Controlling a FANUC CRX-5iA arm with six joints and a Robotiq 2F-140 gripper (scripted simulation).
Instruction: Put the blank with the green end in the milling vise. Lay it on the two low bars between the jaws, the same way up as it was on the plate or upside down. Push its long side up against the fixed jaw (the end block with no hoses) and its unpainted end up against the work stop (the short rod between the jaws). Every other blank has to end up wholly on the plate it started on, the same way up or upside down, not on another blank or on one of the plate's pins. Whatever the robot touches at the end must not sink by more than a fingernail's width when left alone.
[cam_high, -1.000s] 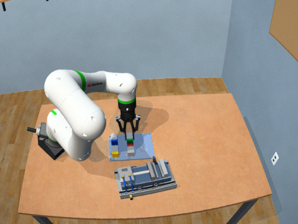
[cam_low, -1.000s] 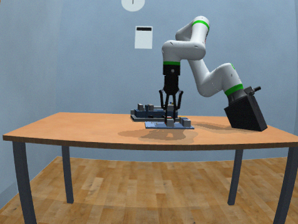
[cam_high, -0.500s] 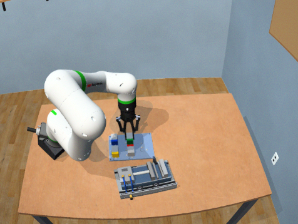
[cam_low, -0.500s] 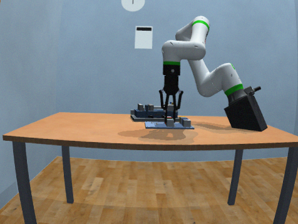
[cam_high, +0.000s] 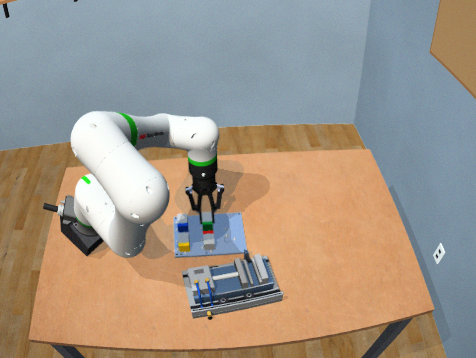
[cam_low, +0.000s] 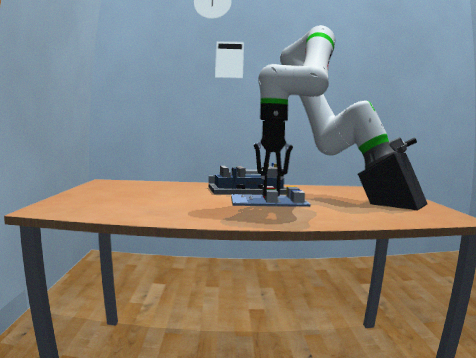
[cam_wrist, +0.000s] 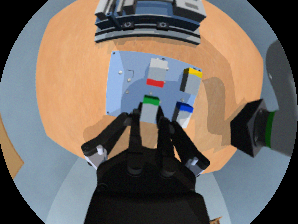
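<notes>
Right now the green-ended blank is 30 mm below my hand. Round my hand: red-ended blank 90 mm to the right, 30 mm below; plate 60 mm below, 50 mm to the right; blue-ended blank 90 mm behind, 30 mm below.
</notes>
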